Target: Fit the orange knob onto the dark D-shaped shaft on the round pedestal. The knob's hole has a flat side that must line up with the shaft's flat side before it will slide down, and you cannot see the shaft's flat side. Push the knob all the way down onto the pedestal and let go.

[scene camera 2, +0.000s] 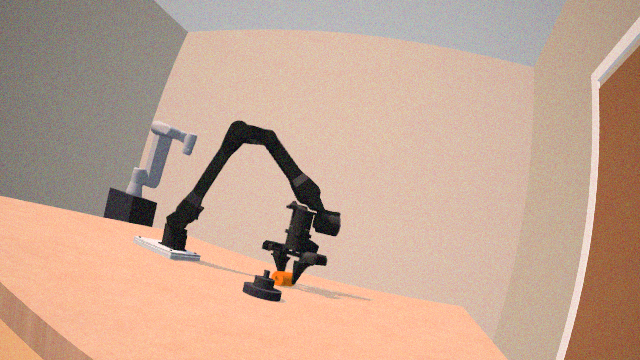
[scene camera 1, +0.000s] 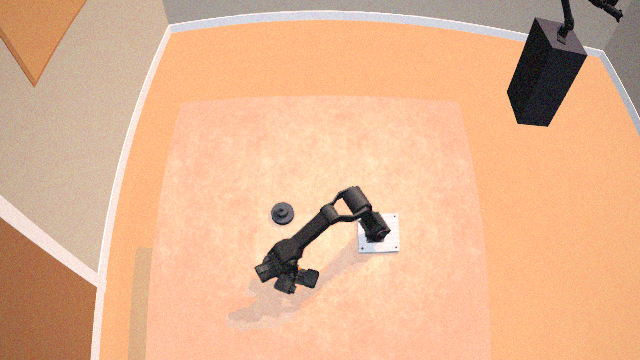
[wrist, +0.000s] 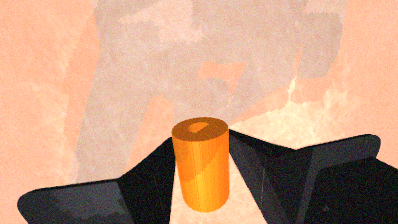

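The gripper (scene camera 2: 286, 282) appears in scene camera 1 (scene camera 1: 291, 279) and in the wrist view (wrist: 199, 138) too. The scene also has an orange knob (wrist: 201, 145) and a D-shaft pedestal (scene camera 2: 262, 287).
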